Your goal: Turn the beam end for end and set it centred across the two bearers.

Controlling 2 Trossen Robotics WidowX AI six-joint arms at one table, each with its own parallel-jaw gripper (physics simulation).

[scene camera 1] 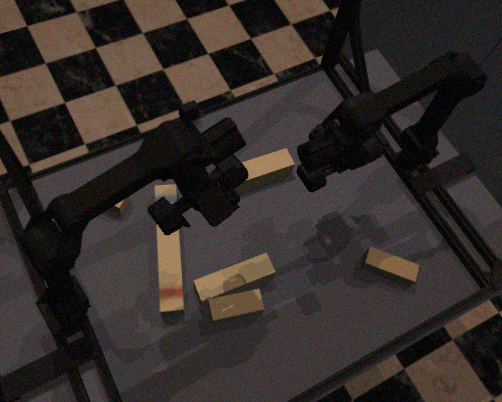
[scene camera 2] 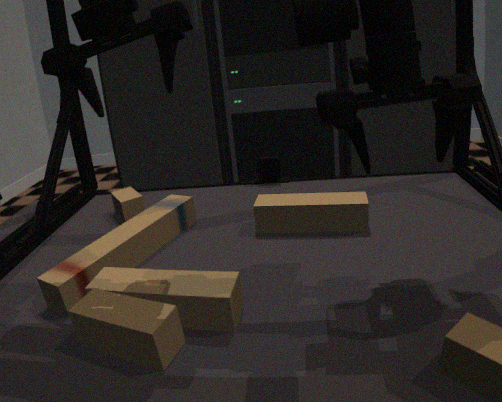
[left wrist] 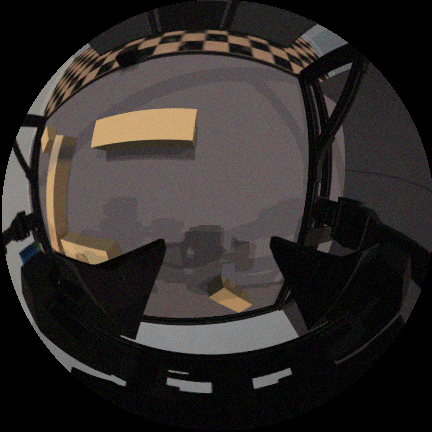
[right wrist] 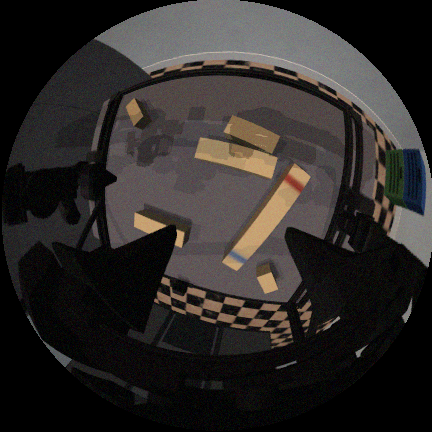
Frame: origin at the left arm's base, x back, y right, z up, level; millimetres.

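Seen in the pictures: left gripper, fingertip midpoint: (scene camera 1: pixel 333 177) (scene camera 2: pixel 404 167) (left wrist: pixel 218 243) (right wrist: pixel 104 177); right gripper, fingertip midpoint: (scene camera 2: pixel 135 104) (right wrist: pixel 232 231); left arm's base, link origin: (scene camera 1: pixel 408 160) (left wrist: pixel 318 208); right arm's base, link origin: (scene camera 1: pixel 68 320) (left wrist: pixel 36 218) (right wrist: pixel 343 220).
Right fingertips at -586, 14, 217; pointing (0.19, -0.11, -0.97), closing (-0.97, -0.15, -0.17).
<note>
Offsets run from my right fingertips to a thing's middle, as dx, dy, dz.
The long wooden beam @[-74, +39, -213] (scene camera 1: pixel 170 260) (scene camera 2: pixel 125 237) (left wrist: pixel 59 195) (right wrist: pixel 265 220) lies flat on the table, its red band at the near end and blue band at the far end in scene camera 1. Two plain longer blocks look like the bearers: one @[+208, +128, -213] (scene camera 1: pixel 272 162) (scene camera 2: pixel 311 220) (left wrist: pixel 145 127) (right wrist: pixel 145 222) lies farther back, the other @[+26, -95, -213] (scene camera 1: pixel 255 267) (scene camera 2: pixel 200 287) (left wrist: pixel 87 246) (right wrist: pixel 255 165) nearer, close beside the beam's red end. My right gripper (scene camera 1: pixel 207 197) (scene camera 2: pixel 135 104) (right wrist: pixel 232 231) is open and empty, high above the table near the blue end. My left gripper (scene camera 2: pixel 404 166) (left wrist: pixel 218 243) is open and empty above the table.
A short block @[-1, -153, -211] (scene camera 1: pixel 236 305) (scene camera 2: pixel 125 327) (right wrist: pixel 252 134) lies close against the nearer bearer. Another @[+369, -232, -214] (scene camera 1: pixel 392 266) (left wrist: pixel 230 299) (right wrist: pixel 134 112) lies at the right in scene camera 1. A small block @[-145, +217, -214] (scene camera 1: pixel 121 206) (scene camera 2: pixel 128 202) (right wrist: pixel 267 282) lies beyond the beam's blue end.
</note>
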